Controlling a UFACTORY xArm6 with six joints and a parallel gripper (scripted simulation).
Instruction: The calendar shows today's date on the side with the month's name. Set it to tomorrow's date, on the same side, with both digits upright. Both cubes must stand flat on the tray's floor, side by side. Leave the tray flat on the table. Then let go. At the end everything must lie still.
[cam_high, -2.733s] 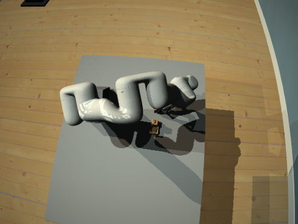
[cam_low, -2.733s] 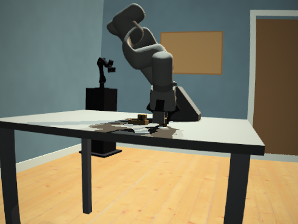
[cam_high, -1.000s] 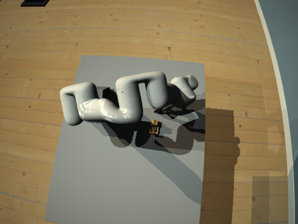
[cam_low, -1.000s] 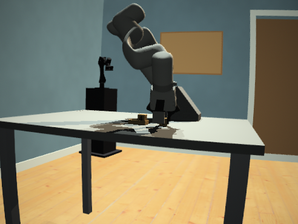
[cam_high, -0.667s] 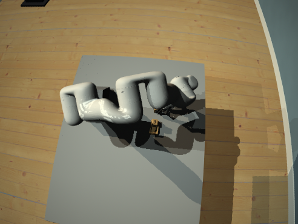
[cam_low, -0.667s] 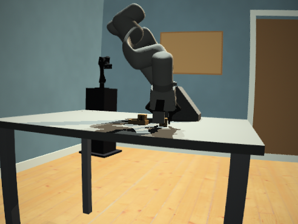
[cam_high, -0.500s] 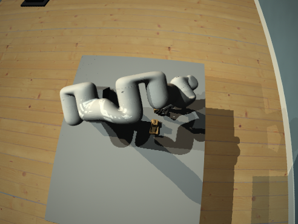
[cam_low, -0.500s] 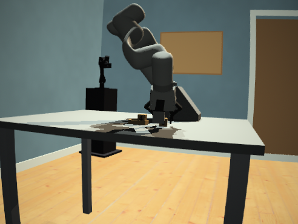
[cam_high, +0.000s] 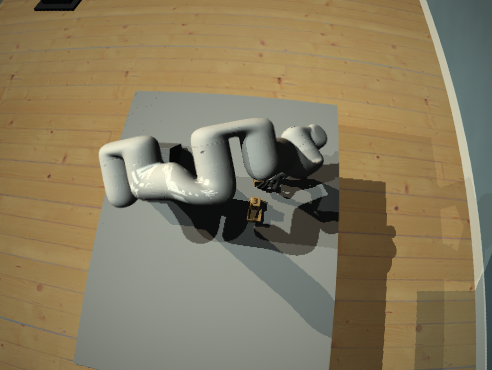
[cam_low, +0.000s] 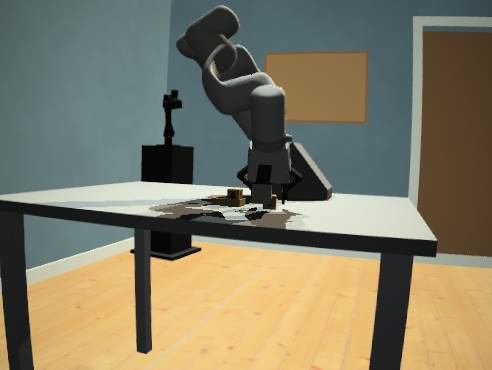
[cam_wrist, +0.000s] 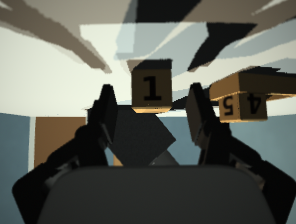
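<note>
Right now the wooden number cube is 2 cm below my hand and 1 cm behind it. From my hand the other things lie so: wooden calendar tray: 11 cm to the right, 2 cm below.
</note>
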